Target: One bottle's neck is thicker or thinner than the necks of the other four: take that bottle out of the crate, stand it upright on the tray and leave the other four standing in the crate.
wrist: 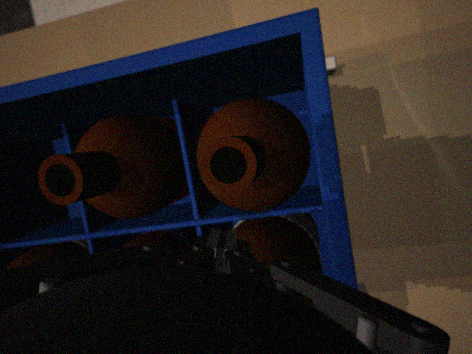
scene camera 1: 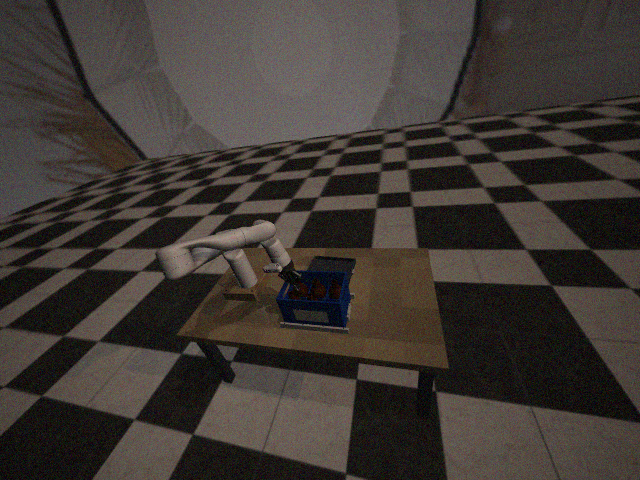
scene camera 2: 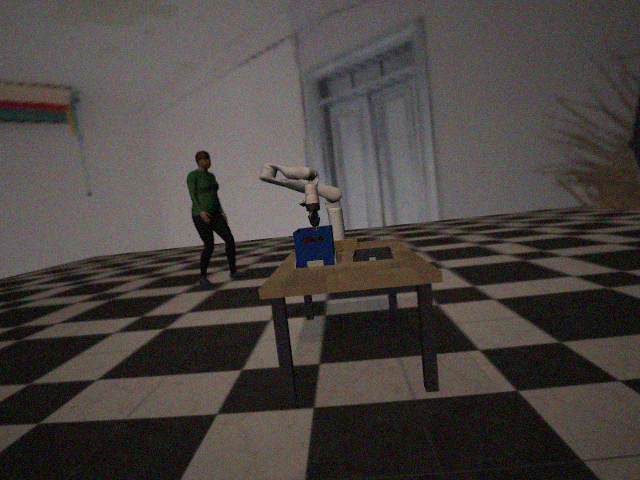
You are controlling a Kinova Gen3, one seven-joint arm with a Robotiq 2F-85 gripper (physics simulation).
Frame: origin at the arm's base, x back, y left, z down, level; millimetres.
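Seen in the pictures: gripper, between the fingertips: [wrist: 222,247] [scene camera 1: 298,289]; arm's base, origin of its link: [scene camera 1: 249,282] [scene camera 2: 338,239].
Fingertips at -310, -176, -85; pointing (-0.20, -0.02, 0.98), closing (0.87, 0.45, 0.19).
Offsets run from my fingertips to a thing's top centre, as dx, dy, dz. "spot": to the spot under its first point. Level surfaces: height alone.
A blue crate @(-73, -18, -32) [scene camera 1: 313,311] [scene camera 2: 313,248] [wrist: 319,116] stands on the wooden table @(dz +144) [scene camera 1: 394,305] [scene camera 2: 351,277], split into cells that hold brown bottles @(-81, +25, -19) [scene camera 1: 318,290]. In the wrist view one bottle @(+24, -40, -19) [wrist: 270,168] shows from above with an open neck, a second bottle @(-61, -63, -19) [wrist: 136,175] stands left of it, and a third bottle @(+4, +39, -19) [wrist: 284,242] is partly hidden under my fingers. My gripper [scene camera 1: 292,278] [scene camera 2: 313,222] [wrist: 222,247] is shut and empty. It sits at the crate's near-left corner, at about the height of the bottle tops. A dark tray @(spot: -136, +336, +139) [scene camera 1: 332,262] [scene camera 2: 372,253] lies behind the crate.
The arm's base [scene camera 1: 241,294] stands on the table left of the crate. A person in a green top [scene camera 2: 205,200] walks on the checkered floor beyond the table. A tall door [scene camera 2: 375,143] is in the wall behind.
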